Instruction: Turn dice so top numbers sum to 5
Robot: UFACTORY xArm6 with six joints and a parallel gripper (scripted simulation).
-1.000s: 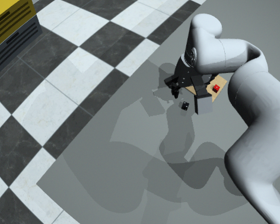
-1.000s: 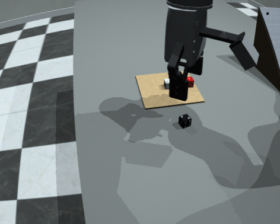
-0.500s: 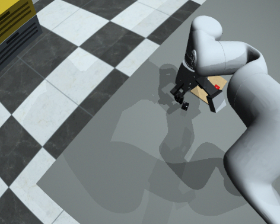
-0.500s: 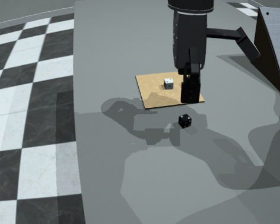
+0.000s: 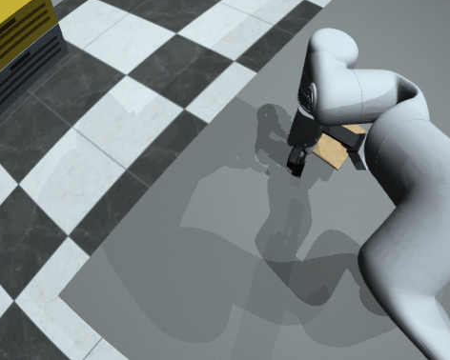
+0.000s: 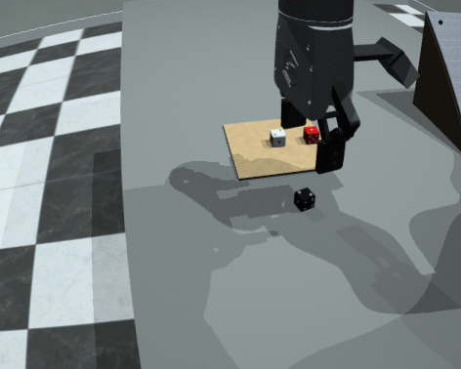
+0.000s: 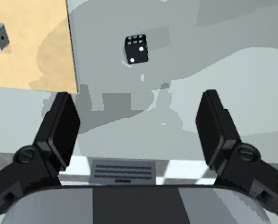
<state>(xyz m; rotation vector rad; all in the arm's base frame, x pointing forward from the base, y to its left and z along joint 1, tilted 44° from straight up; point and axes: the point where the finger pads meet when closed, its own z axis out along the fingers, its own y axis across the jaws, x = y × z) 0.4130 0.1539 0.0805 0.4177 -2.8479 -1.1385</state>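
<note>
Right now my hand is 9 cm above the black die. The rest, counted from my hand: red die (14 cm to the right, 8 cm below, 4 cm behind); then white die (14 cm to the right, 8 cm below, 1 cm ahead); then tan mat (14 cm to the right, 10 cm below, 1 cm ahead).
</note>
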